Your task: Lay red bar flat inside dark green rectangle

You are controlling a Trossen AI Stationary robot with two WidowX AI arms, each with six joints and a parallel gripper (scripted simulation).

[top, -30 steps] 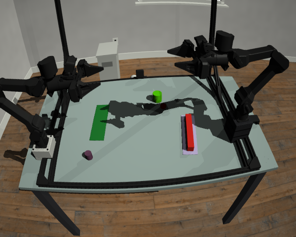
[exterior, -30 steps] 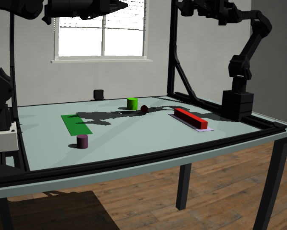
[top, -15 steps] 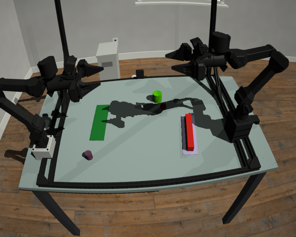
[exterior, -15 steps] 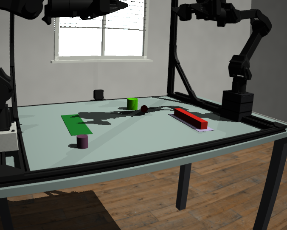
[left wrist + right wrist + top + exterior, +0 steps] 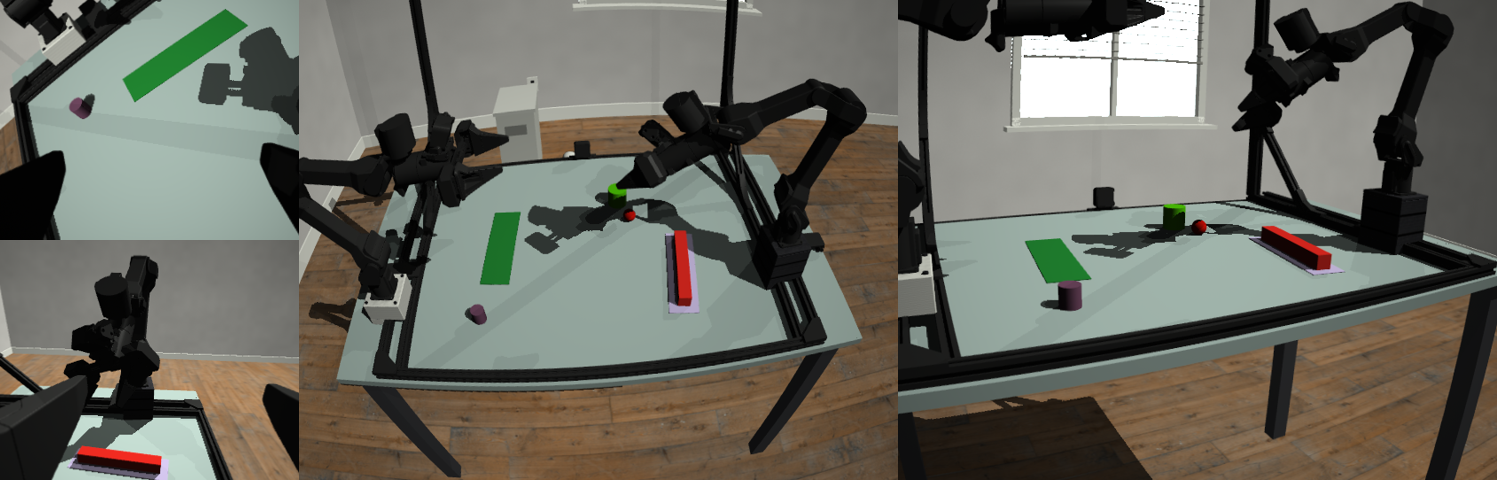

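The red bar is 20 mm ahead of my left hand, 100 mm to the left of it and 250 mm below it. Round my left hand: bright green cylinder (240 mm behind, 10 mm to the right, 240 mm below); dark red ball (170 mm behind, 10 mm to the left, 250 mm below); lavender rectangle (20 mm ahead, 100 mm to the left, 260 mm below).
Now: right hand 6 cm past the red bar, 37 cm to the right of it and 38 cm above it. The rest, counted from my right hand: purple cylinder (3 cm ahead, 9 cm to the right, 38 cm below); then dark green rectangle (20 cm behind, 4 cm to the right, 39 cm below); then dark red ball (25 cm behind, 28 cm to the left, 38 cm below).
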